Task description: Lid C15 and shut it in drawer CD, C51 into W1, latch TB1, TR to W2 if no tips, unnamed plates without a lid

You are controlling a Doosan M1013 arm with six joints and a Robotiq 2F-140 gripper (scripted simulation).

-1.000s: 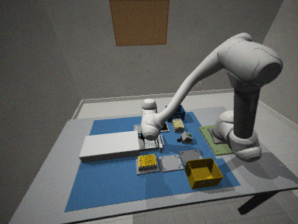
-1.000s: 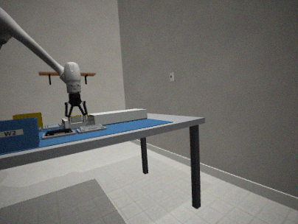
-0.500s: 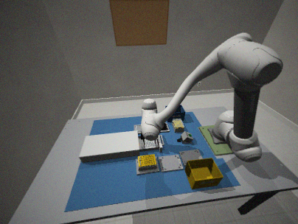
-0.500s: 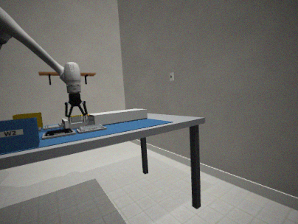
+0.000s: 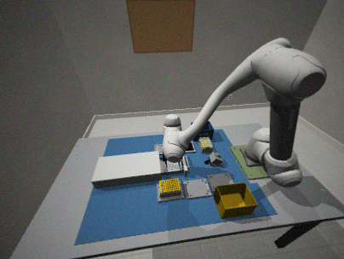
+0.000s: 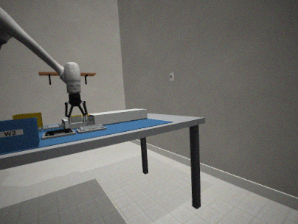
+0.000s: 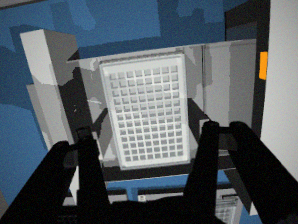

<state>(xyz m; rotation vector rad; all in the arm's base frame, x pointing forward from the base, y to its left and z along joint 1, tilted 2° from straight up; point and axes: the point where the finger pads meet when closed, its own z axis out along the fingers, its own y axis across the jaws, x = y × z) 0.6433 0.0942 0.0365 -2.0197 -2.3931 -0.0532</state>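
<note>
Now: hand 10 mm above the plate lid. From my hand the other things lie so: white cooler CD: 170 mm ahead, 30 mm to the left, 10 mm below; then drawer: 40 mm ahead, 20 mm below, 10 mm to the left; then white plate: 20 mm below.
</note>
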